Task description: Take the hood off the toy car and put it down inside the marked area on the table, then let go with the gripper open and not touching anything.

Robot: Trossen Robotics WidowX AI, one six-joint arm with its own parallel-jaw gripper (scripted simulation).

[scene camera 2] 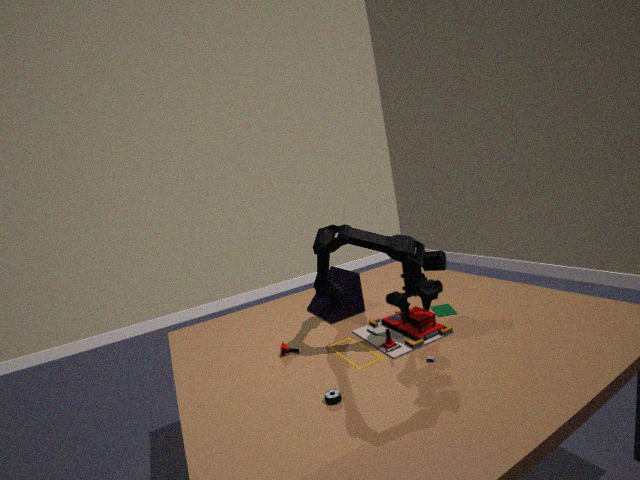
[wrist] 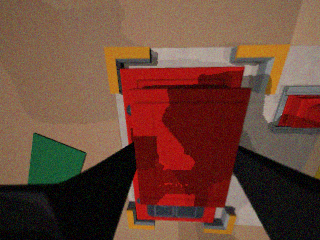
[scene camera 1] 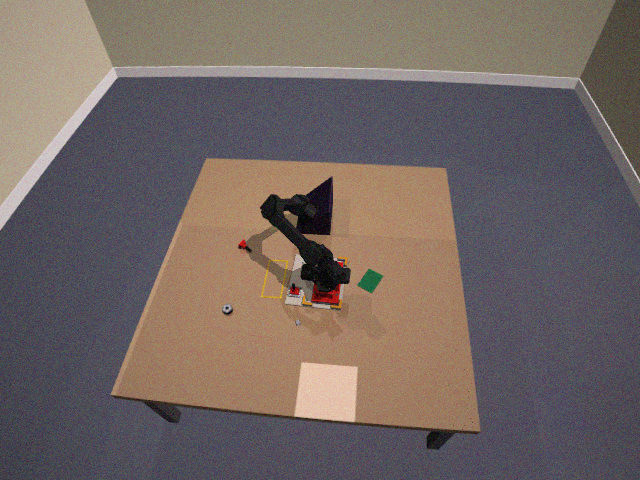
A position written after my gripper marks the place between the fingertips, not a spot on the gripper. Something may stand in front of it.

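Observation:
Red hood (wrist: 186, 137), held by my gripper (scene camera 2: 417, 317) (wrist: 182, 147). Green patch (wrist: 51, 162) visible to me as well.

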